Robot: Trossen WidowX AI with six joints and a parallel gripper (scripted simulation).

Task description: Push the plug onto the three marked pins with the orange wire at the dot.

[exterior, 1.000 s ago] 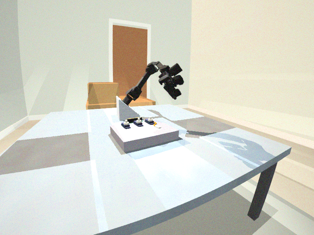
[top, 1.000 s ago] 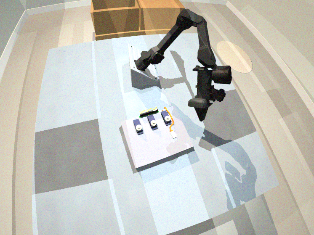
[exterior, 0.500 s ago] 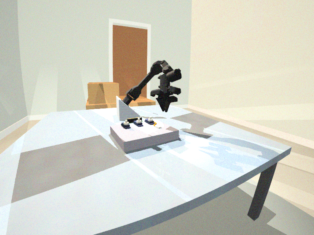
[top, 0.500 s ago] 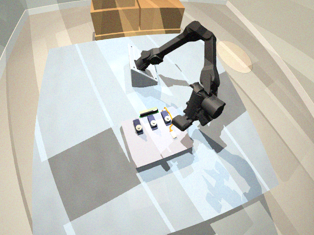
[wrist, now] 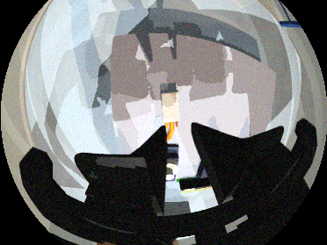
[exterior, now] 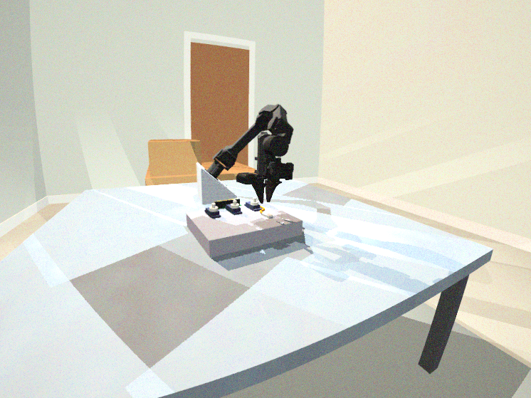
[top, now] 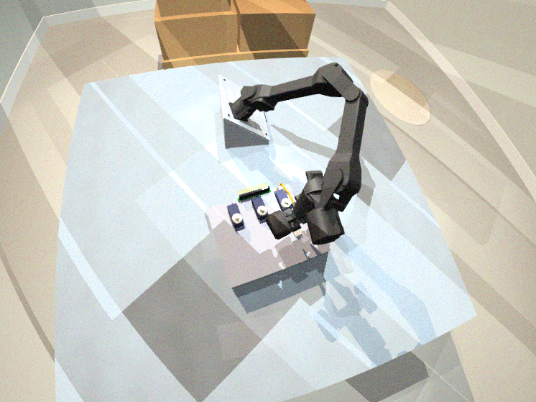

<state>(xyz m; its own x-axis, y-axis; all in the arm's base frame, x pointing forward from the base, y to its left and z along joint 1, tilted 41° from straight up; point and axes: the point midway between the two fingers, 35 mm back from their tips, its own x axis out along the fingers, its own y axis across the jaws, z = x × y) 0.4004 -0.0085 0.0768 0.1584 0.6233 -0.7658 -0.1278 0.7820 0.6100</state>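
Now: the dark strip 140 mm behind my gripper tip, 70 mm to the right of it and 30 mm below it. Round my gripper tip: pale printed holder: 70 mm to the right, 70 mm below, 20 mm ahead.
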